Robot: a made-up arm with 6 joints. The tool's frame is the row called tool.
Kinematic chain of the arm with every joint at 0, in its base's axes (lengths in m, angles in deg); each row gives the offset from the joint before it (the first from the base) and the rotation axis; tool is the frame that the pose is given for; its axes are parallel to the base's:
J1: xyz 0 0 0.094 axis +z
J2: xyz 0 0.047 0 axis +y
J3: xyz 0 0 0.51 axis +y
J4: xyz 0 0 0.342 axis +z
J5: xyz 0 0 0 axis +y
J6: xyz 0 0 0.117 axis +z
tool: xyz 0 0 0
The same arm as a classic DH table. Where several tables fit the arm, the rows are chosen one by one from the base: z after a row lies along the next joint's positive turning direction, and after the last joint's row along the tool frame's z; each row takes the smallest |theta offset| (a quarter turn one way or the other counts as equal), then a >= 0, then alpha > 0; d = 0 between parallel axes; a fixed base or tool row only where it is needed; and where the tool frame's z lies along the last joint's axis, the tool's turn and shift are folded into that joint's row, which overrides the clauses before.
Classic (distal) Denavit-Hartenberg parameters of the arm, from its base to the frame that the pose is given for. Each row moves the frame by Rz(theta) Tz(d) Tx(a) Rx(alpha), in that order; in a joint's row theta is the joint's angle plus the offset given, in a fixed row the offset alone. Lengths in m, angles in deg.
J1: theta0 0, d 0.094, a 0, alpha -90
J2: theta0 -90, d 0, a 0.51, alpha 0
J3: theta0 90, d 0.047, a 0, alpha 90
J4: theta0 0, d 0.342, a 0, alpha -90
J5: theta0 0, d 0, a 0, alpha 90
J6: theta0 0, d 0.117, a 0, alpha 0

